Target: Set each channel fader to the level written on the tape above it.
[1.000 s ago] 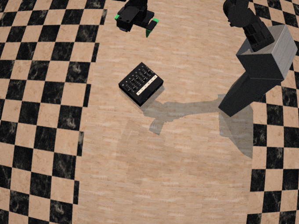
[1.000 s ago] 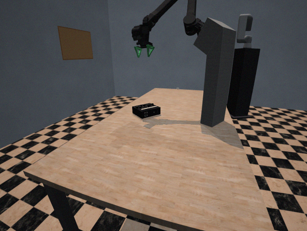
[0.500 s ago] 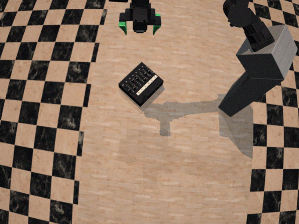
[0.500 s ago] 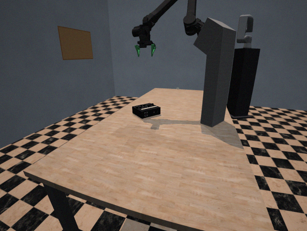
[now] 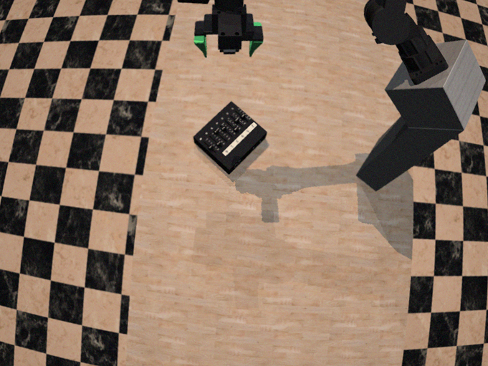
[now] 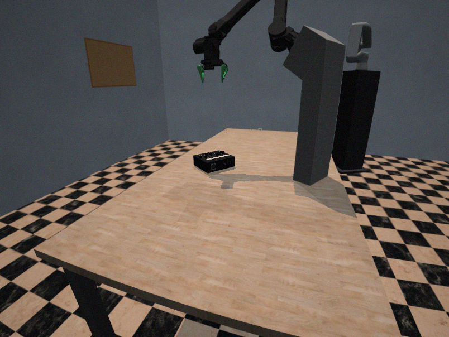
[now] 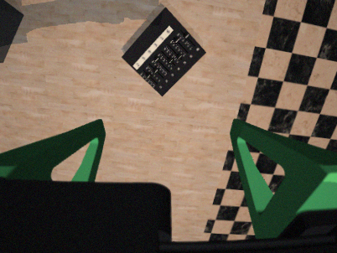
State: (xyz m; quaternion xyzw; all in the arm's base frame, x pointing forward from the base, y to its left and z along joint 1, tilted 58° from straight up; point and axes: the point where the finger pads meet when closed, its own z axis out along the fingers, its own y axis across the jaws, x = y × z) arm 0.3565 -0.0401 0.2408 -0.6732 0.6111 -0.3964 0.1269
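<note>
My hand is 2 cm past the channel 2 fader cap, 3 cm to the right of it and 35 cm above it. Also, from my hand: channel 3 fader cap: 1 cm behind, 5 cm to the left, 35 cm below; channel 4 fader cap: 2 cm ahead, 4 cm to the left, 35 cm below; channel 5 fader cap: 4 cm ahead, 4 cm to the left, 35 cm below.
</note>
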